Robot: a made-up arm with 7 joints.
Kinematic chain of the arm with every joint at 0, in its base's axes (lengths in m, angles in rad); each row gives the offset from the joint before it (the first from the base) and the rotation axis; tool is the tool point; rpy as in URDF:
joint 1: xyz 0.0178 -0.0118 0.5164 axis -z
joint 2: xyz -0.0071 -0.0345 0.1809 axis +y
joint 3: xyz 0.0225 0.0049 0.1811 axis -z
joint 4: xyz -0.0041 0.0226 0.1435 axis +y
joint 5: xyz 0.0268 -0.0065 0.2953 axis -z
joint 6: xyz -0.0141 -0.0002 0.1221 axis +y
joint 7: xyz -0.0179 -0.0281 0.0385 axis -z
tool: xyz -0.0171 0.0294 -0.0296 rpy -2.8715 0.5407 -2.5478
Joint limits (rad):
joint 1: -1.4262..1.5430
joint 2: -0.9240..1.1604
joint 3: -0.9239..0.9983
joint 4: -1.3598..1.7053
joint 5: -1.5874..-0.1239
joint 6: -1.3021..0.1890
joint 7: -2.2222..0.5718
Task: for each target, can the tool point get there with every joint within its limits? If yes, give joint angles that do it. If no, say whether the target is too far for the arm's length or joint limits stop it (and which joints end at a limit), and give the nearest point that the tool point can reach.
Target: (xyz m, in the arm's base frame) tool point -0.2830 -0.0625 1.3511
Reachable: yes | joints -0.0627 -0.5389 -0.2214 0.1234 -1.2456 -1.1724 0.1617
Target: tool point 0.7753 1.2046 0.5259
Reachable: no: too far | nearest point 0.4033 0.6072 0.7022 | short by 0.726 m
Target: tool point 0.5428 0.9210 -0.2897
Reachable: no: too far | nearest point 0.2894 0.4708 0.4471 | short by 0.900 m
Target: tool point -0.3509 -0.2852 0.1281
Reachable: no: joint limits stop it (at a limit: joint 1, joint 2, joint 4, joint 5, joint 6) | nearest point -0.2086 -0.3316 0.4193 | short by 0.327 m
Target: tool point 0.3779 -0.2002 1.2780
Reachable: yes | joints 0.3552 0.3208 0.1093 0.5225 -0.4689 -0.7229 0.0914
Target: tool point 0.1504 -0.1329 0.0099
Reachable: no: joint limits stop it (at a limit: joint 2, joint 4, joint 5, joint 6, joint 7) | nearest point 0.2632 -0.2359 0.3700 | short by 0.391 m
